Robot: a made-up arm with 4 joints. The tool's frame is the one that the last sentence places.
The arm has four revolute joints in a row. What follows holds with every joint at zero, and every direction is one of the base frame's.
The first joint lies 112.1 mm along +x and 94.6 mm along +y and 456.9 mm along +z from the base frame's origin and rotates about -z.
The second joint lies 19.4 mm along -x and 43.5 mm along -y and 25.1 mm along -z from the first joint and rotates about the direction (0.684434, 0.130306, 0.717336).
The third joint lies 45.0 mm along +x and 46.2 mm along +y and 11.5 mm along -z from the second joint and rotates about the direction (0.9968, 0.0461, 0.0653).
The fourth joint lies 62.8 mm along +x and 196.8 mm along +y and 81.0 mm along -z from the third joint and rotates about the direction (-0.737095, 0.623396, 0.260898).
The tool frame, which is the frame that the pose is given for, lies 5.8 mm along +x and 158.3 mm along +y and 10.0 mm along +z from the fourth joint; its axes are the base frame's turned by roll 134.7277, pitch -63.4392 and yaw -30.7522 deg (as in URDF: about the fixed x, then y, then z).
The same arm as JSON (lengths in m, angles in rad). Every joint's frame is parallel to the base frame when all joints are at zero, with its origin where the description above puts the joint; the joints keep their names.
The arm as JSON. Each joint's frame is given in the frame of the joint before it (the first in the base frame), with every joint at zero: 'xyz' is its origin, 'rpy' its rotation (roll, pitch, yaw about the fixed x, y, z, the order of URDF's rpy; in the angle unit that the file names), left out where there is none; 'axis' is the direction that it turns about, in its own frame. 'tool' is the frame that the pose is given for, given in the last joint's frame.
{"units": {"length": "m", "angle": "rad"}, "joints": [
  {"name": "joint 1", "type": "revolute", "origin": {"xyz": [0.1121, 0.0946, 0.4569]}, "axis": "-z"},
  {"name": "joint 2", "type": "revolute", "origin": {"xyz": [-0.0194, -0.0435, -0.0251]}, "axis": [0.684434, 0.130306, 0.717336]},
  {"name": "joint 3", "type": "revolute", "origin": {"xyz": [0.045, 0.0462, -0.0115]}, "axis": [0.9968, 0.0461, 0.0653]},
  {"name": "joint 4", "type": "revolute", "origin": {"xyz": [0.0628, 0.1968, -0.081]}, "axis": [-0.737095, 0.623396, 0.260898]}
], "tool": {"origin": {"xyz": [0.0058, 0.1583, 0.01], "rpy": [2.3514, -1.1072, -0.5367]}}}

